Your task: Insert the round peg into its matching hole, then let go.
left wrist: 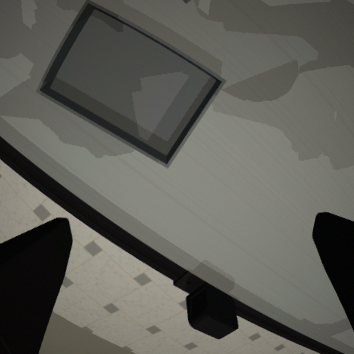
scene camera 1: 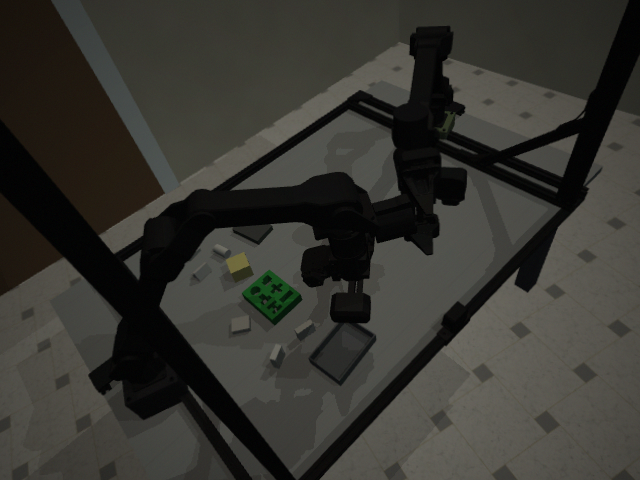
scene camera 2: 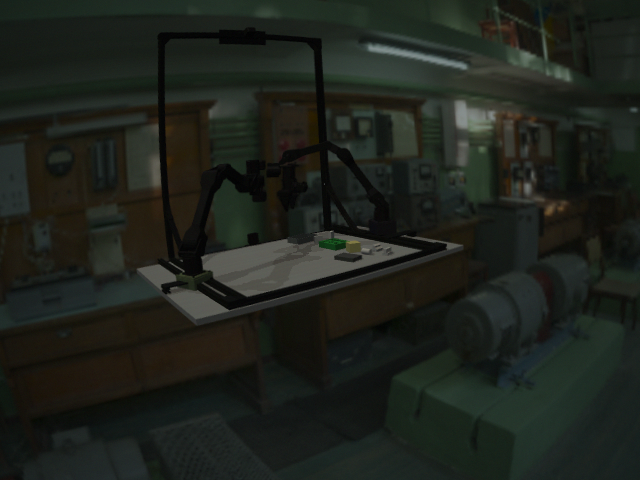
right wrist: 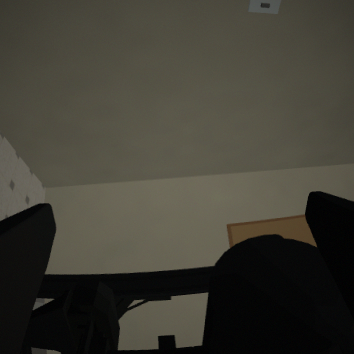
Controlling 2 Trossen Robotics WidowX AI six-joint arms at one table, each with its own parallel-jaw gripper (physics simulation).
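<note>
The round peg, a small white cylinder [scene camera 1: 221, 250] [scene camera 2: 366, 251], lies on its side on the table beside the yellow block. The green board [scene camera 1: 288, 311] [scene camera 2: 332, 243] lies flat with shaped holes. Its round hole [scene camera 1: 255, 290] shows open in scene camera 1, near the corner facing the yellow block. My left gripper [scene camera 1: 373, 263] [left wrist: 196, 229] is open and empty, high above the table, to the right of the board. My right gripper [scene camera 1: 430, 232] [right wrist: 182, 211] is open and empty, raised farther right, far from the peg; its wrist view faces the walls.
The yellow block [scene camera 1: 239, 266] [scene camera 2: 353, 246] stands between peg and board. A grey tray [scene camera 1: 324, 370] [left wrist: 103, 128] lies right of the board. Several white pieces lie around the board. A dark flat piece [scene camera 1: 253, 233] [scene camera 2: 347, 256] lies behind. The two arms are close together at the grippers.
</note>
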